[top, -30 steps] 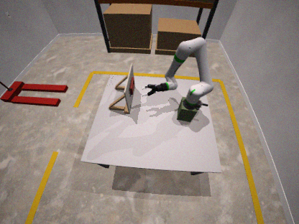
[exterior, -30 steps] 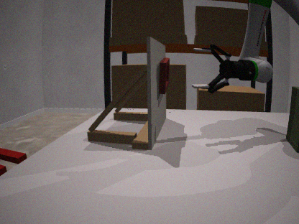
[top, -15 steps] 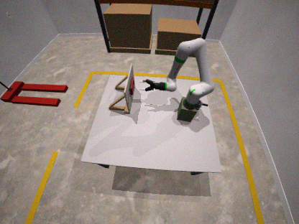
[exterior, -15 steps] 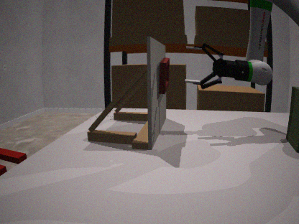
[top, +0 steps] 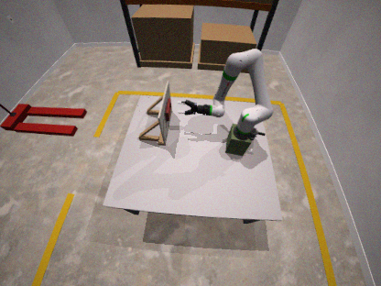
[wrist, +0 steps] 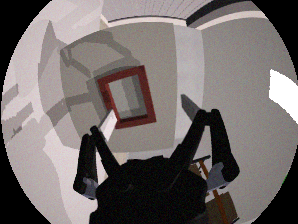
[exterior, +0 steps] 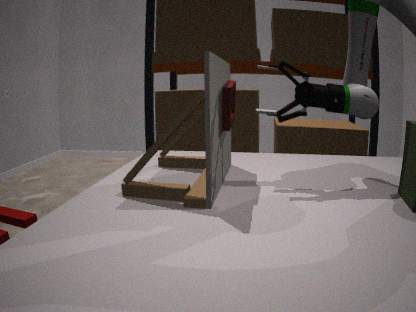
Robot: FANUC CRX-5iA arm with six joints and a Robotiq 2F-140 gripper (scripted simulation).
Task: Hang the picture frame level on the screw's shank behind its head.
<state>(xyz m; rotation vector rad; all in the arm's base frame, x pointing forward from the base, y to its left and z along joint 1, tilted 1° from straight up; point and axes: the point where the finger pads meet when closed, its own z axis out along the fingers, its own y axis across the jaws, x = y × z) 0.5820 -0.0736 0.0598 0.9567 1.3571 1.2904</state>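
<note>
Right now my hand is 11 cm short of the red picture frame, 5 cm above it and 1 cm to the right of it. Also, from my hand: grey wall panel (12 cm ahead, 10 cm below, 2 cm to the left).
</note>
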